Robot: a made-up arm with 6 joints.
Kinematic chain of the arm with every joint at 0, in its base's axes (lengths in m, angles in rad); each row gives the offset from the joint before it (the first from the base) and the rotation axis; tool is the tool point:
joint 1: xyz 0 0 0.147 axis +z
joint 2: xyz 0 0.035 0 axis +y
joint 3: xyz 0 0 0.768 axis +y
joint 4: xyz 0 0 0.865 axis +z
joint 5: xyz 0 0 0 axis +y
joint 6: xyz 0 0 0.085 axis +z
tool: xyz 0 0 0
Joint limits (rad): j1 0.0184..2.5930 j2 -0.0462..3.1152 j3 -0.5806..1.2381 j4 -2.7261..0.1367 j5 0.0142..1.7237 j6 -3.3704..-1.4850
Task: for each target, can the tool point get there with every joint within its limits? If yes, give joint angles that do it. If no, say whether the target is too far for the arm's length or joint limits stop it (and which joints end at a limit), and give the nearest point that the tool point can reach.
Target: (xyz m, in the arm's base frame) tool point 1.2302 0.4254 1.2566
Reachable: yes | joints 0.3241 0.8418 0.0141 -0.7322 0.4269 -3.1040
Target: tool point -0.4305 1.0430 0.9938
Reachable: yes | joints 1.9988 0.3315 1.0669 -1.1758 1.3298 -2.5180
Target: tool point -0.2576 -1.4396 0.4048
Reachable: no: joint limits stop it (at a limit: joint 2, joint 3) | nearest point -0.1460 -0.8157 -0.8489 | short by 1.405 m
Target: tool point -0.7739 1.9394 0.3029
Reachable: no: too far | nearest point -0.6351 1.5915 0.2749 | short by 0.376 m
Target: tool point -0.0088 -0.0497 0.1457
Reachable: no: joint limits stop it (at a limit: joint 2, joint 3, joint 5) | nearest point -0.1408 -0.7952 -0.8416 | short by 1.244 m
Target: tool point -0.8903 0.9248 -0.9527
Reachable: yes | joints 2.3405 2.1221 0.2982 -1.8703 0.5044 -2.5084
